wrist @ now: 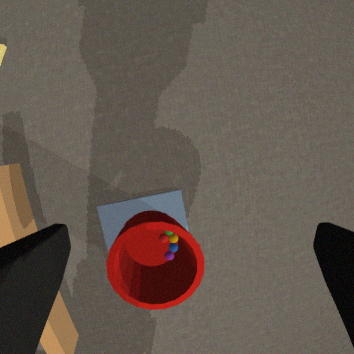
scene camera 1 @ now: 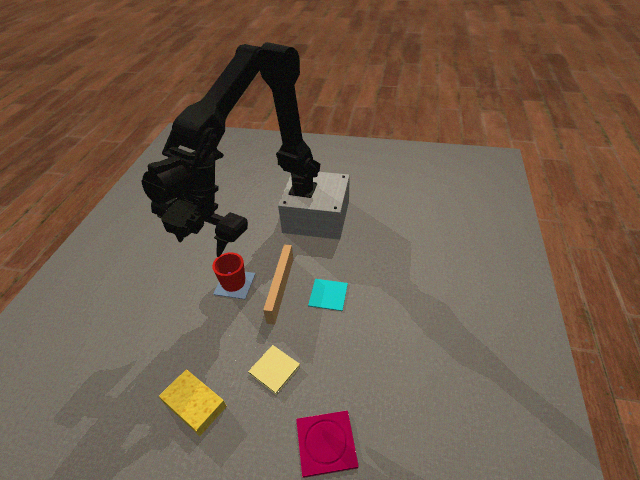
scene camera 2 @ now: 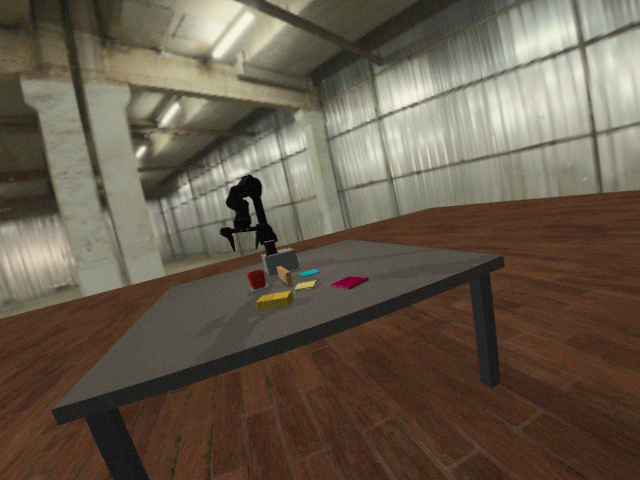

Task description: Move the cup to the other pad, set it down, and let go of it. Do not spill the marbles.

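Where they show: gripper, between the fingertips: (wrist: 195, 238) (scene camera 1: 199, 248) (scene camera 2: 245, 250); arm's base, origin of its link: (scene camera 1: 303, 189) (scene camera 2: 271, 253).
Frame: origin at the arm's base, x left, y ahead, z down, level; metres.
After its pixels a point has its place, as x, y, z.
A red cup (scene camera 1: 231, 280) {-0.087, 0.310, 0.047} (scene camera 2: 255, 279) {-0.110, 0.315, 0.051} (wrist: 142, 255) {-0.094, 0.268, 0.088} stands upright on a light blue pad (scene camera 1: 250, 283) {-0.062, 0.273, 0.097} (wrist: 169, 202) {-0.127, 0.314, 0.097}. Several small coloured marbles (wrist: 173, 247) {-0.124, 0.275, 0.080} lie inside the cup. A flat cyan pad (scene camera 1: 328, 295) {0.136, 0.264, 0.097} (scene camera 2: 309, 272) {0.136, 0.258, 0.097} lies on the other side of a wooden bar. My gripper (scene camera 1: 200, 246) {-0.119, 0.339, -0.084} (scene camera 2: 245, 249) {-0.119, 0.339, -0.084} (wrist: 195, 238) {-0.119, 0.339, -0.084} is wide open and empty, pointing down above the cup. In the wrist view the cup shows between the fingers, nearer the left one, with its rim apart from both fingers.
The upright wooden bar (scene camera 1: 279, 281) {0.026, 0.288, 0.046} (scene camera 2: 283, 275) {0.011, 0.310, 0.067} (wrist: 60, 320) {0.002, 0.211, 0.072} stands between the blue and cyan pads. A pale yellow square (scene camera 1: 274, 368) {0.075, 0.477, 0.090} (scene camera 2: 305, 285) {0.071, 0.486, 0.090}, a yellow sponge (scene camera 1: 192, 400) {-0.052, 0.586, 0.070} (scene camera 2: 274, 300) {-0.059, 0.619, 0.074} and a magenta square plate (scene camera 1: 326, 467) {0.225, 0.629, 0.092} (scene camera 2: 349, 282) {0.210, 0.603, 0.092} lie farther from the arm's base (scene camera 1: 311, 222) {0.043, 0.077, 0.046}.
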